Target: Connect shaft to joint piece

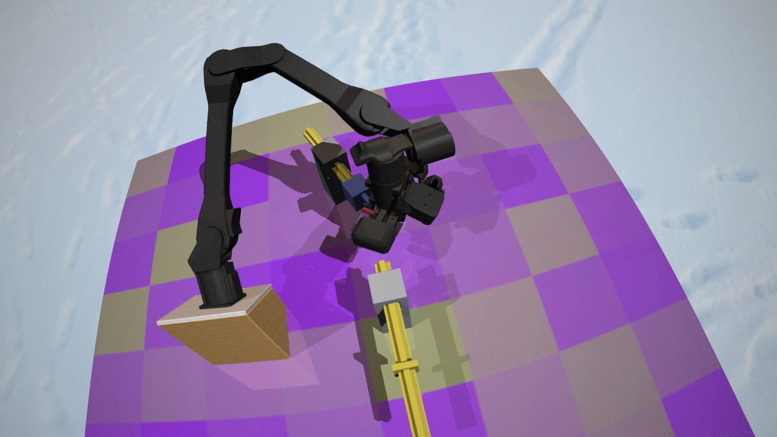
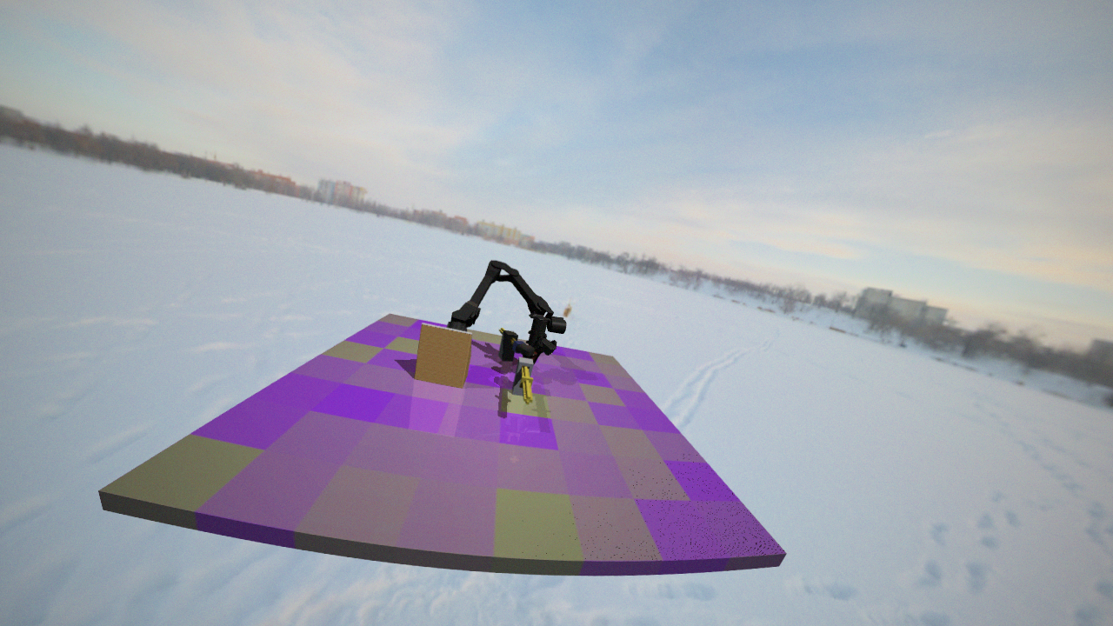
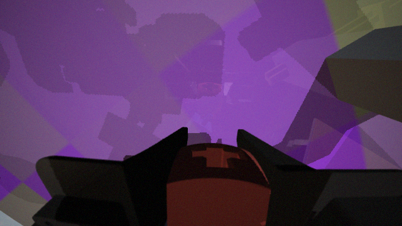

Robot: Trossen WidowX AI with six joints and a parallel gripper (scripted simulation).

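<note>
Now: the red square joint piece 10 mm behind my gripper tip, 10 mm to the left of it and 40 mm above it.
</note>
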